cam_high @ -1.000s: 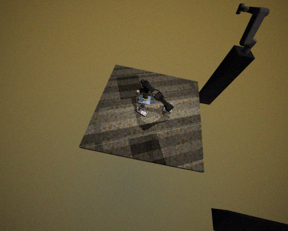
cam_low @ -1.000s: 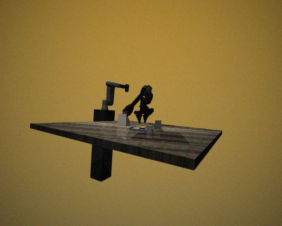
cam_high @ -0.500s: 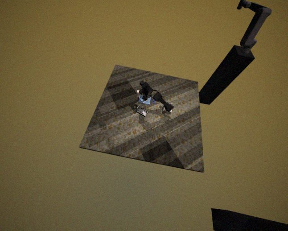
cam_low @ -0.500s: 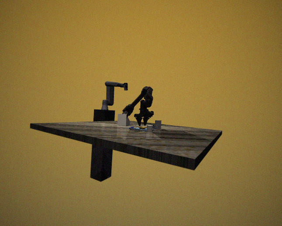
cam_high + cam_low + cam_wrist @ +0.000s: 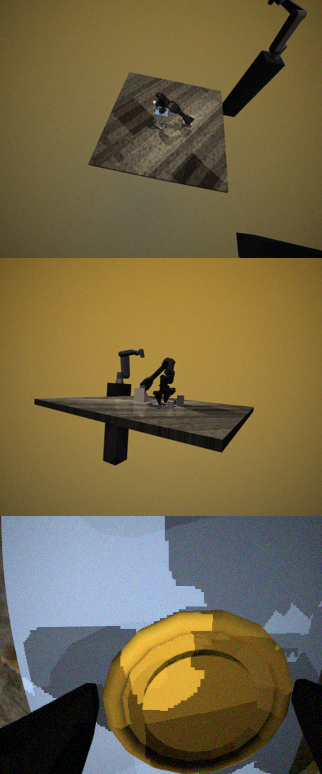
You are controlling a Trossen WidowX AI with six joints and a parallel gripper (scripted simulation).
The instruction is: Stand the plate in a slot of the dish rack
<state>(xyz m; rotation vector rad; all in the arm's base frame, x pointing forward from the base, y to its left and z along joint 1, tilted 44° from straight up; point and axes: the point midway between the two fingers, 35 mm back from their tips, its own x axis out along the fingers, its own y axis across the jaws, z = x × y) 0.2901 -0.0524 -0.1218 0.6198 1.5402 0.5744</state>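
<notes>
Right now my gripper tip is 10 mm to the right of the light blue mat and 10 mm above it. From my gripper tip the other things lie so: cup (100 mm ahead, 70 mm to the right, 20 mm above); dish rack (10 mm ahead, 210 mm to the left, 10 mm above); yellow plate (10 mm above).
</notes>
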